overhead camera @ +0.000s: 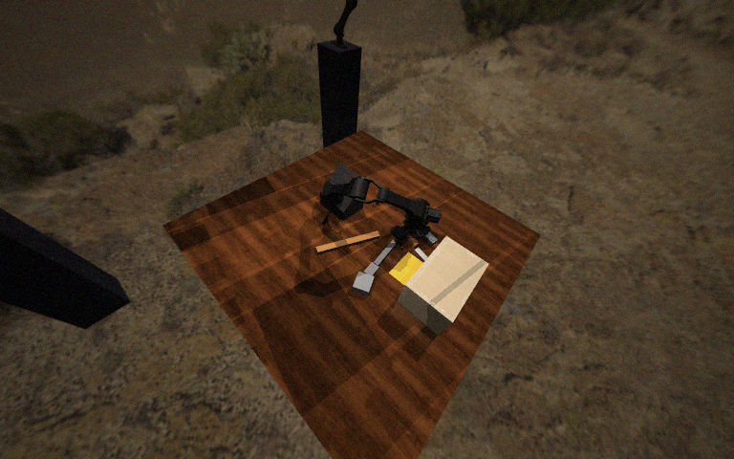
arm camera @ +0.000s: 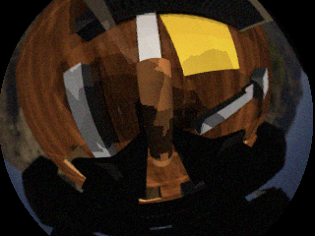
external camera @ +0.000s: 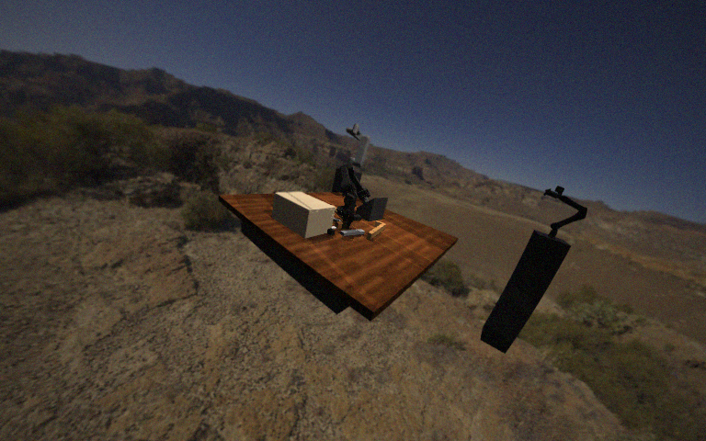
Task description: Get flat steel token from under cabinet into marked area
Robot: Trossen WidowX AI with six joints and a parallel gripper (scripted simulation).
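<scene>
Right now the grey bar is 90 mm to the left of my gripper tip and 40 mm ahead of it. The rest, counted from my gripper tip: steel token 270 mm ahead, 90 mm to the right; wooden stick 220 mm to the right, 170 mm behind; grey scraper 190 mm to the right, 10 mm behind.
</scene>
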